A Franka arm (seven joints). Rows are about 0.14 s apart.
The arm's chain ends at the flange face. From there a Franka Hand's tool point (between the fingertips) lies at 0.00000 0.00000 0.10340 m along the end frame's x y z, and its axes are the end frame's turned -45 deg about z.
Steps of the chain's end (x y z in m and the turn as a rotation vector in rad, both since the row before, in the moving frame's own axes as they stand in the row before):
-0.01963 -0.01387 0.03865 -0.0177 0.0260 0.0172
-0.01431 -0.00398 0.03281 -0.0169 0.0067 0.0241
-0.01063 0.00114 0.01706 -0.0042 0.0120 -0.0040
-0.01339 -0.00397 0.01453 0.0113 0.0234 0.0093
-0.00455 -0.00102 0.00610 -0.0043 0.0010 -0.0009
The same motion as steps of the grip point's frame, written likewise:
-0.00349 -0.02049 0.03860 -0.0309 0.0059 0.0172
-0.00807 -0.01122 0.03279 -0.0167 -0.0072 0.0241
-0.00775 -0.00553 0.01705 -0.0115 0.0055 -0.0040
-0.00413 -0.01138 0.01450 -0.0086 0.0245 0.0093
-0.00274 -0.00355 0.00610 -0.0037 -0.0023 -0.0009

